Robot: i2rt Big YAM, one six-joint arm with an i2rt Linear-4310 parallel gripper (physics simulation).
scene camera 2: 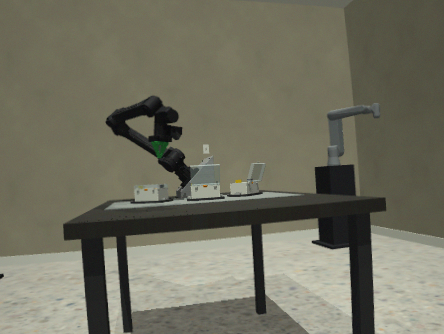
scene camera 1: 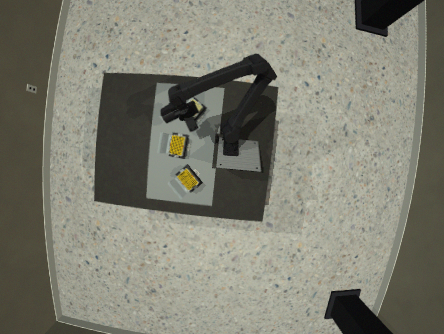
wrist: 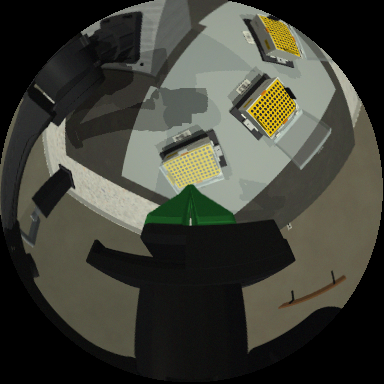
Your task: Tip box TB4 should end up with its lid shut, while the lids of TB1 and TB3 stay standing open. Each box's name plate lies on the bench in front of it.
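Frame: origin at the arm's base, x ahead, y left, z up, level; metres.
Seen in the pictures: gripper, fingertip midpoint: (scene camera 2: 159,158) (wrist: 189,188); arm's base, origin of the base link: (scene camera 2: 190,178) (scene camera 1: 230,148).
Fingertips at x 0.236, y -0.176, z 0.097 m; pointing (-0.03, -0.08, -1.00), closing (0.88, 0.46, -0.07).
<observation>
Offsets run from my fingertips to a thing's top centre. "*": to the spot under its first point. Level surfaces: height alone.
Box TB4 @(dz -0.115, dx +0.009, dy -0.038 m) (scene camera 1: 199,106) (scene camera 2: 150,193) (wrist: 193,165) has its clear lid lying shut over the yellow rack; its name plate @(* dz -0.190, dx -0.036, dy -0.004 m) (wrist: 181,135) lies in front. The middle box, TB3 @(dz -0.118, dx +0.094, dy +0.179 m) (scene camera 1: 178,145) (scene camera 2: 205,192) (wrist: 272,107), has its clear lid @(* dz -0.084, dx +0.175, dy +0.207 m) (scene camera 2: 214,173) (wrist: 304,140) standing open. The far box, TB1 @(dz -0.126, dx +0.005, dy +0.379 m) (scene camera 1: 188,178) (scene camera 2: 243,188) (wrist: 278,37), also has its lid @(* dz -0.085, dx +0.078, dy +0.432 m) (scene camera 2: 257,171) standing open. My gripper (scene camera 2: 160,157) (wrist: 189,188) is shut and empty, its green fingertips pointing down above TB4 with a visible gap. The arm partly hides TB4 in the overhead view.
The boxes stand in a row on a pale mat @(dz -0.192 m) (scene camera 1: 200,195) on the dark table @(dz -0.198 m) (scene camera 1: 120,150) (scene camera 2: 300,206). The arm's base plate (scene camera 1: 245,161) is beside the mat. A grey arm (scene camera 2: 336,135) on a dark pedestal (scene camera 2: 336,205) stands beyond the table.
</observation>
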